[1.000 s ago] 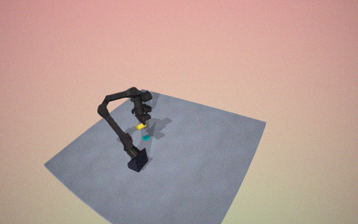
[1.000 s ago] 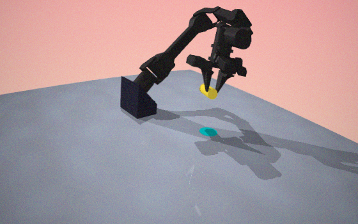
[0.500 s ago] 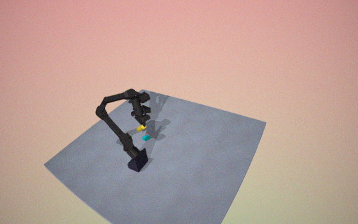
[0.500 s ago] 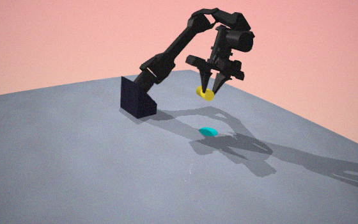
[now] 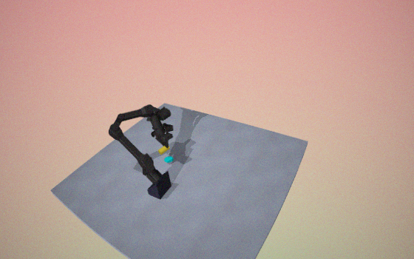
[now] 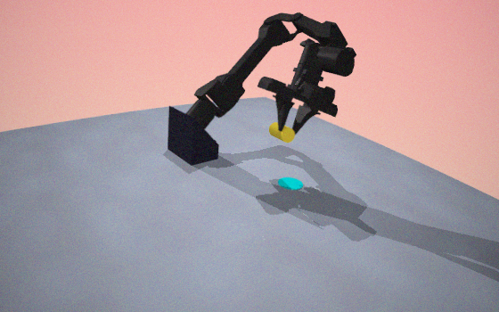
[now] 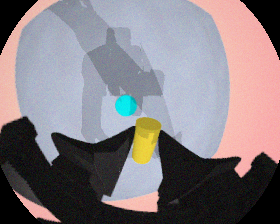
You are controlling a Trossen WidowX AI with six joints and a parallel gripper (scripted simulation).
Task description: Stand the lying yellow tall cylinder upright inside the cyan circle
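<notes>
Right now my gripper tip is 20 mm short of the cyan circle, 20 mm to the right of it and 120 mm above it. The rest, counted from my gripper tip: yellow tall cylinder 20 mm behind, 10 mm to the left, 10 mm below.
</notes>
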